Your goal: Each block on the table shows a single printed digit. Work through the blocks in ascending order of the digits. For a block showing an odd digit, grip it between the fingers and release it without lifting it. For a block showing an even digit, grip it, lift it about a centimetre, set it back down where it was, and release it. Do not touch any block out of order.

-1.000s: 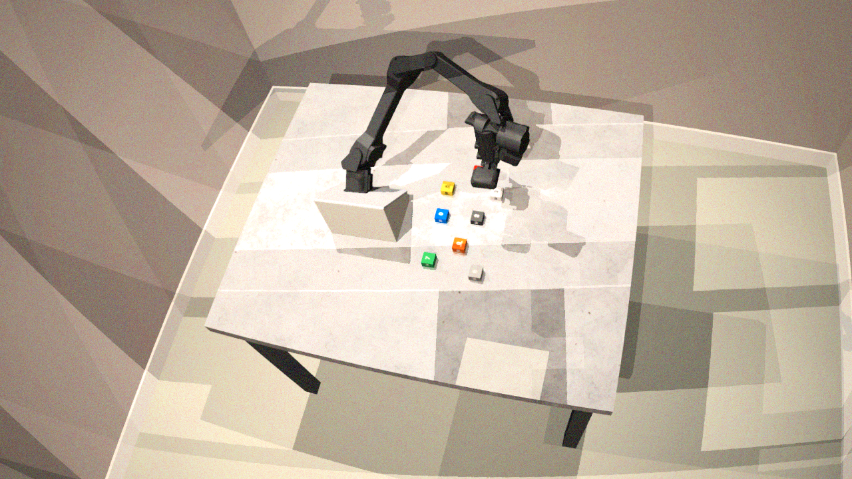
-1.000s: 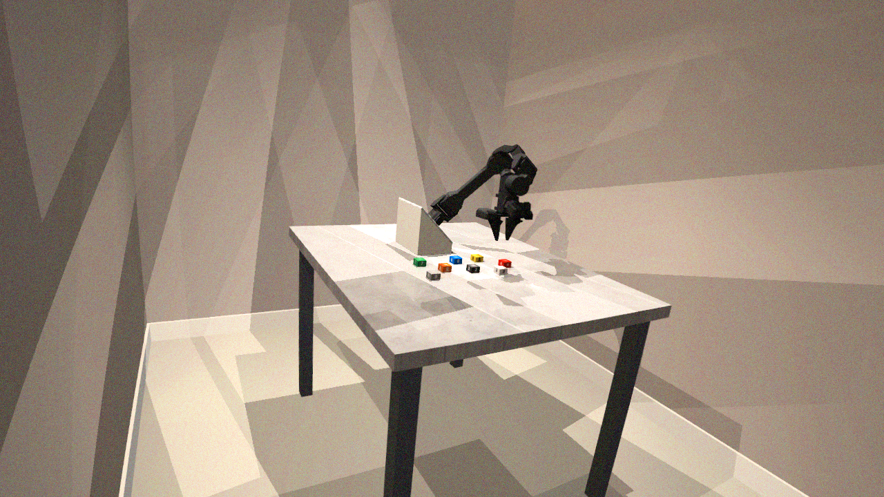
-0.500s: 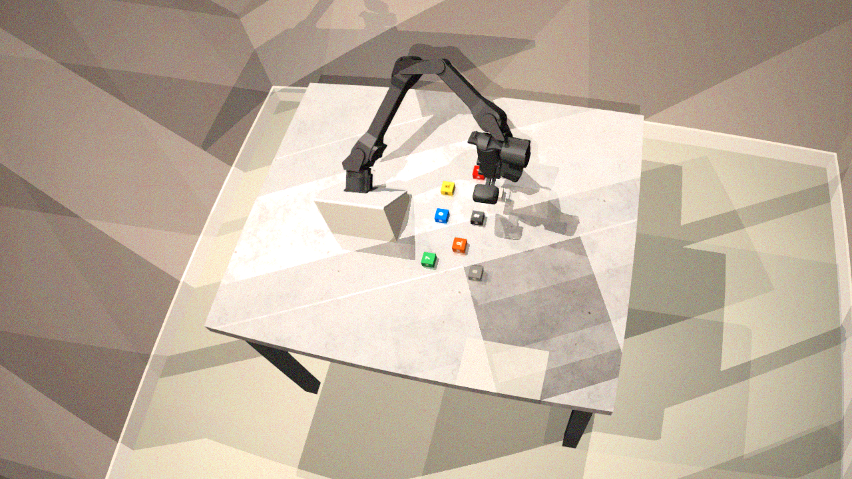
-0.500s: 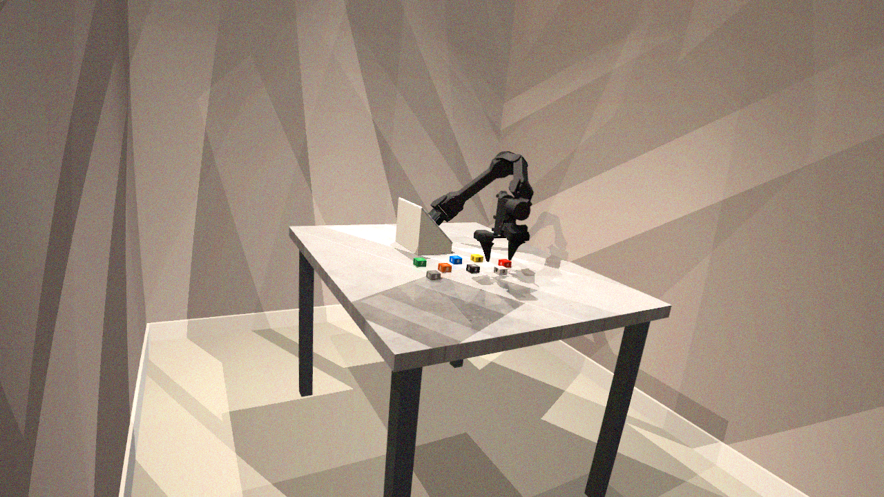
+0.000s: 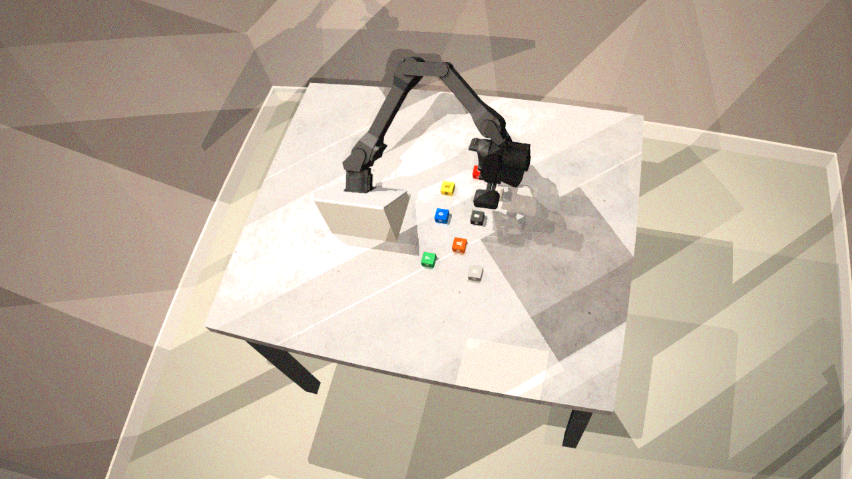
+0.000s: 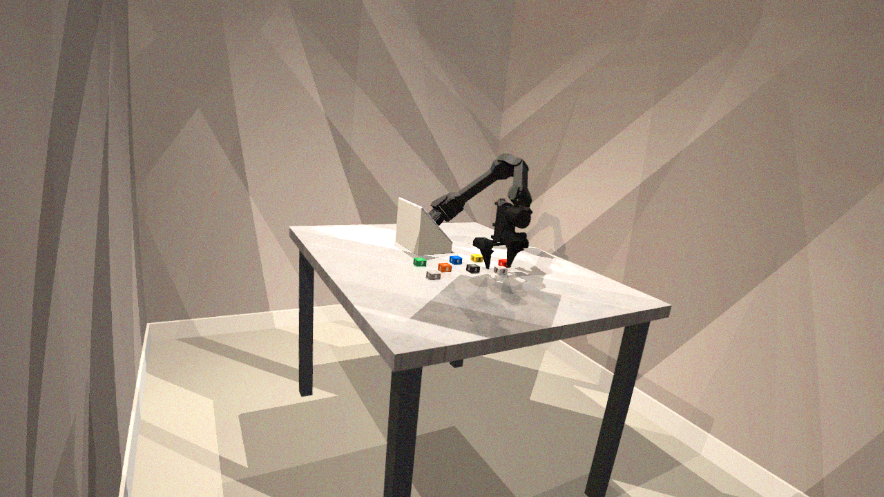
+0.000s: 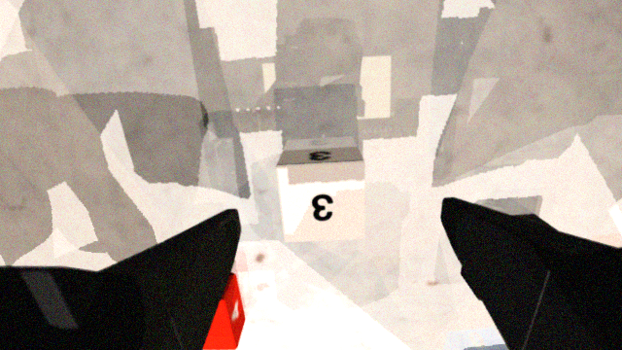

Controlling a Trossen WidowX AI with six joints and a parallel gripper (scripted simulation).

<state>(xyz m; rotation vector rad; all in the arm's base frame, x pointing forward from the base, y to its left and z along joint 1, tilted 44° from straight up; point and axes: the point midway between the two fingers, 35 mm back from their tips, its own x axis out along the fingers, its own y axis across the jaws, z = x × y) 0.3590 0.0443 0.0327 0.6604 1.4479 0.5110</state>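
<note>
Right now my gripper tip is 1 cm to the right of the white 3 block and 1 cm short of it. Also, from my gripper tip: yellow block: 13 cm behind, 1 cm to the left; dark grey 2 block: 7 cm to the right, 4 cm behind; red 4 block: 7 cm to the left, 5 cm behind.
</note>
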